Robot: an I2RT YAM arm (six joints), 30 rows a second.
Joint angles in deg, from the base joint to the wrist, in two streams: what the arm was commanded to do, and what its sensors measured. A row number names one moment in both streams.
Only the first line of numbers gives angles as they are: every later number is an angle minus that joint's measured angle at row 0.
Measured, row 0:
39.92 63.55 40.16 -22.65 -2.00 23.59
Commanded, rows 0 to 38:
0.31 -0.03 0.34 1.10 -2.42 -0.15
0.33 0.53 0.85 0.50 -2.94 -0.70
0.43 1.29 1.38 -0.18 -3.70 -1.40
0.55 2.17 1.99 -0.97 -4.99 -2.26
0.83 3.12 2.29 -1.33 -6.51 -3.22
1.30 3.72 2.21 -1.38 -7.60 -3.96
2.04 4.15 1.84 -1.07 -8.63 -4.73
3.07 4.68 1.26 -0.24 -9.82 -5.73
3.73 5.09 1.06 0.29 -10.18 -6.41
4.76 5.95 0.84 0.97 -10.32 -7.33
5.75 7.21 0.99 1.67 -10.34 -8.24
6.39 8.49 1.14 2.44 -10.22 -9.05
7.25 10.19 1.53 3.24 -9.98 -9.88
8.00 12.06 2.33 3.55 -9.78 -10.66
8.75 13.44 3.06 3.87 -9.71 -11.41
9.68 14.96 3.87 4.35 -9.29 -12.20
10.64 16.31 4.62 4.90 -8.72 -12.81
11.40 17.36 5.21 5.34 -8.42 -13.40
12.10 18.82 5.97 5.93 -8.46 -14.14
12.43 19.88 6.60 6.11 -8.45 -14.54
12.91 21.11 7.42 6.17 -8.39 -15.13
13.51 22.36 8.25 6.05 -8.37 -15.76
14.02 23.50 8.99 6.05 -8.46 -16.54
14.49 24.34 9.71 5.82 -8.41 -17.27
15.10 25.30 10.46 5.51 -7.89 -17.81
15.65 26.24 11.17 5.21 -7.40 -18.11
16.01 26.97 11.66 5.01 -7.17 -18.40
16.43 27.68 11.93 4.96 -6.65 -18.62
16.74 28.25 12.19 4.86 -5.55 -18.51
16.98 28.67 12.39 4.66 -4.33 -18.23
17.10 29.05 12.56 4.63 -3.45 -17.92
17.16 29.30 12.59 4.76 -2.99 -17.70
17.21 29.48 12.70 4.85 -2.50 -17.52
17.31 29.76 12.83 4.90 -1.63 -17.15
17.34 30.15 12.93 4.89 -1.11 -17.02
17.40 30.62 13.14 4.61 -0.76 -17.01
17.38 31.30 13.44 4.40 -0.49 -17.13
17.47 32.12 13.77 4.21 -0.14 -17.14
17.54 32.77 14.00 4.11 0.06 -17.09
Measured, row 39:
17.07 31.06 12.37 3.71 -2.08 -16.89
